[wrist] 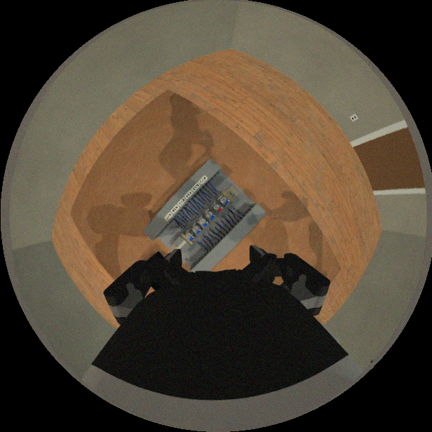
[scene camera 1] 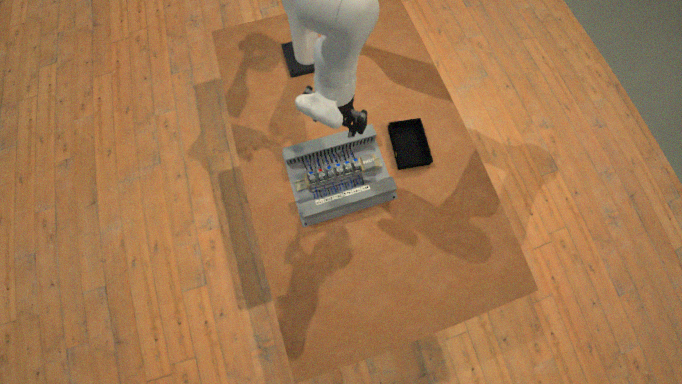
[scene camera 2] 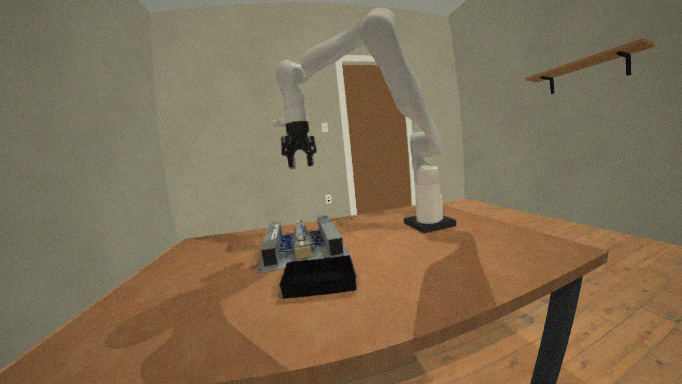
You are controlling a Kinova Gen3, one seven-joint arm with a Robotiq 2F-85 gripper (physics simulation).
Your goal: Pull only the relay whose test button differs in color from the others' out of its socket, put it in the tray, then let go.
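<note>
The relay with the red test button sits in its socket, second from the left in the row in scene camera 1. The other relays show blue buttons, such as the end relay. In scene camera 2 the button colors are too small to tell. The row is on the grey panel. The black tray lies beside the panel and looks empty; it does not show in the wrist view. My gripper is open and empty, high above the panel, pointing down.
Two raised grey ducts flank the relay row, with blue wires between. A white label strip runs along one duct. The arm's black base stands on the wooden table. A wall shelf is at the right.
</note>
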